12 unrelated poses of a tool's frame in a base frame.
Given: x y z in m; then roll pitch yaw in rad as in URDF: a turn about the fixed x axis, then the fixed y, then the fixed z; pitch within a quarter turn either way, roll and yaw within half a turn.
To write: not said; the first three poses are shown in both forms.
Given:
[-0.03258 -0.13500 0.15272 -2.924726 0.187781 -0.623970]
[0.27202 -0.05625 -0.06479 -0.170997 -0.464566 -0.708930]
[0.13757 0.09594 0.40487 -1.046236 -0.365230 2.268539]
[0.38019 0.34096 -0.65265 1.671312 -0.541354 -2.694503]
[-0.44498 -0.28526 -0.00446 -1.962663 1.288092 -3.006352]
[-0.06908 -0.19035 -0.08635 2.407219 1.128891 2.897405]
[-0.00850 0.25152 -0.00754 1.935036 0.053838 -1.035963]
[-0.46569 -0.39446 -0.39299 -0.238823 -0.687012 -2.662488]
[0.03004 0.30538 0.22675 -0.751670 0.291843 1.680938]
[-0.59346 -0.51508 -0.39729 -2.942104 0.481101 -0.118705]
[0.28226 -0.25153 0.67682 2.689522 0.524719 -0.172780]
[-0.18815 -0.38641 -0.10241 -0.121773 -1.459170 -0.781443]
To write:
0.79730 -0.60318 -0.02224 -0.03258; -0.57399 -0.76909 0.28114 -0.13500; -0.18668 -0.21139 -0.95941 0.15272; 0 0 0 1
0.67861 0.69940 -0.22434 0.27202; -0.58202 0.69835 0.41659 -0.05625; 0.44803 -0.15213 0.88098 -0.06479; 0 0 0 1
-0.60011 -0.58241 -0.54833 0.13757; 0.71575 -0.08489 -0.69318 0.09594; 0.35716 -0.80845 0.46780 0.40487; 0 0 0 1
-0.77278 0.41892 -0.47679 0.38019; -0.37052 0.31214 0.87480 0.34096; 0.51530 0.85269 -0.08600 -0.65265; 0 0 0 1
-0.27641 0.82791 0.48801 -0.44498; -0.03761 0.49809 -0.86631 -0.28526; -0.96030 -0.25781 -0.10654 -0.00446; 0 0 0 1
-0.41498 -0.40833 0.81306 -0.06908; 0.10340 0.86668 0.48803 -0.19035; -0.90394 0.28659 -0.31743 -0.08635; 0 0 0 1
0.50896 -0.28086 -0.81368 -0.00850; -0.85911 -0.22483 -0.45977 0.25152; -0.05381 0.93304 -0.35572 -0.00754; 0 0 0 1
-0.68609 0.31476 0.65590 -0.46569; -0.35641 -0.93138 0.07415 -0.39446; 0.63423 -0.18289 0.75120 -0.39299; 0 0 0 1
-0.10527 -0.70453 -0.70183 0.03004; 0.95191 -0.27558 0.13386 0.30538; -0.28772 -0.65399 0.69966 0.22675; 0 0 0 1
0.88025 -0.20714 -0.42692 -0.59346; -0.10498 -0.96241 0.25049 -0.51508; -0.46276 -0.17567 -0.86891 -0.39729; 0 0 0 1
0.85258 0.06093 -0.51904 0.28226; -0.14879 -0.92377 -0.35285 -0.25153; -0.50097 0.37806 -0.77852 0.67682; 0 0 0 1
0.07908 0.78479 -0.61470 -0.18815; -0.07846 0.61962 0.78097 -0.38641; 0.99378 -0.01353 0.11057 -0.10241; 0 0 0 1

